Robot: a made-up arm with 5 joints.
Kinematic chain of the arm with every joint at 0, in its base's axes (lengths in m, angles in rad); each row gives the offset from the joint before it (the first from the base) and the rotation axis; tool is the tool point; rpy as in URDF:
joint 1: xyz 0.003 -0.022 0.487 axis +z
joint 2: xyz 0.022 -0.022 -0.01 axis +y
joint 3: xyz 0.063 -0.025 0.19 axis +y
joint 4: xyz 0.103 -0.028 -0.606 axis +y
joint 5: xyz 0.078 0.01 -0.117 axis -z
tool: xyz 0.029 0.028 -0.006 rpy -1.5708 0 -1.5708
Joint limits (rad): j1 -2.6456..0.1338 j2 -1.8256..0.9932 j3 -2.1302..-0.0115 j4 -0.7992..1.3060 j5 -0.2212..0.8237
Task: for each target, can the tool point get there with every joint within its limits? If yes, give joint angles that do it. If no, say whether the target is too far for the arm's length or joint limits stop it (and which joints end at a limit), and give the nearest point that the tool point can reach.
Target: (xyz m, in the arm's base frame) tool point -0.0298 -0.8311 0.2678
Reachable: yes | joints -1.5606 0.3259 -1.3334 1.0983 0.1320
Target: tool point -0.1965 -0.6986 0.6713
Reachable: yes | joints -1.7831 -0.7337 -0.5610 0.0087 0.4508
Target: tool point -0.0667 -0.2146 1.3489
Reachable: yes | joints -1.6347 -1.0246 -1.5996 0.8315 0.5758
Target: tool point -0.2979 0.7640 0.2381
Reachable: no: joint limits stop it (at a limit: joint 2, joint 3, joint 4, joint 5) | nearest point -0.1425 0.3582 0.0973 | short by 0.457 m
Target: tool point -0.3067 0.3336 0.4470
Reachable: no: joint limits stop it (at a limit: joint 2, joint 3, joint 4, joint 5) | nearest point -0.2537 0.2727 0.1109 | short by 0.346 m
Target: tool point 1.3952 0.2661 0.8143
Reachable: no: too far | nearest point 0.9585 0.0580 0.7030 | short by 0.496 m
